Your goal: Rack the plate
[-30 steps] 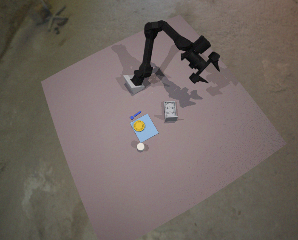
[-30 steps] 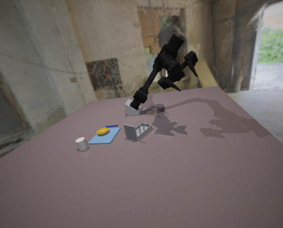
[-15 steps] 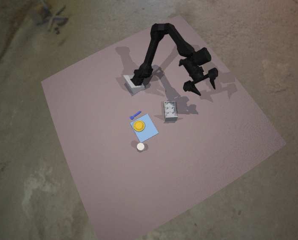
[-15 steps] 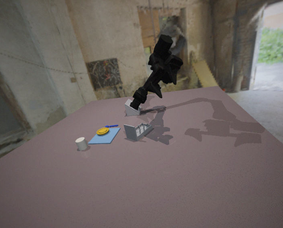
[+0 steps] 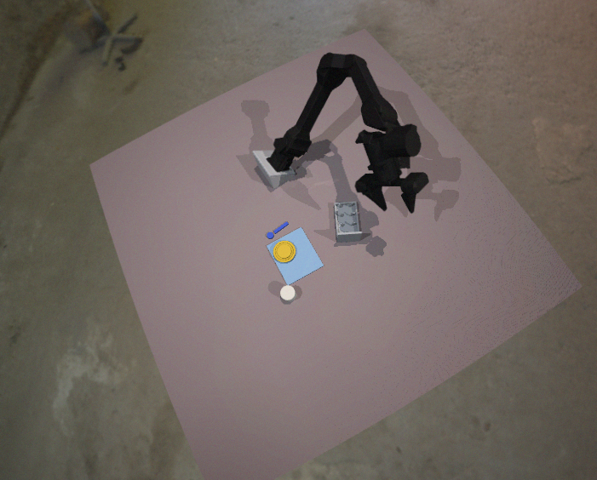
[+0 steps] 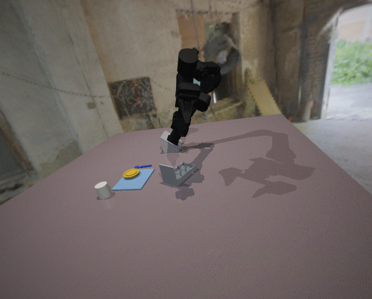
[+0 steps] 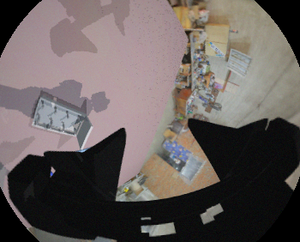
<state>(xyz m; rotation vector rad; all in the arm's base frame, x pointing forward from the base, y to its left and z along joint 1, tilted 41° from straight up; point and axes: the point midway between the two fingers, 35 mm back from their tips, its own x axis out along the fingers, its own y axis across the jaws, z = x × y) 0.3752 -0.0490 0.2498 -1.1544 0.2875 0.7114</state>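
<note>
Right now the yellow plate is 16 cm behind my gripper tip, 29 cm to the right of it and 21 cm below it. From my gripper tip the other things lie so: white cup: 4 cm behind, 35 cm to the right, 20 cm below; then grey dish rack: 12 cm behind, 6 cm to the right, 20 cm below; then light blue mat: 13 cm behind, 27 cm to the right, 22 cm below.
</note>
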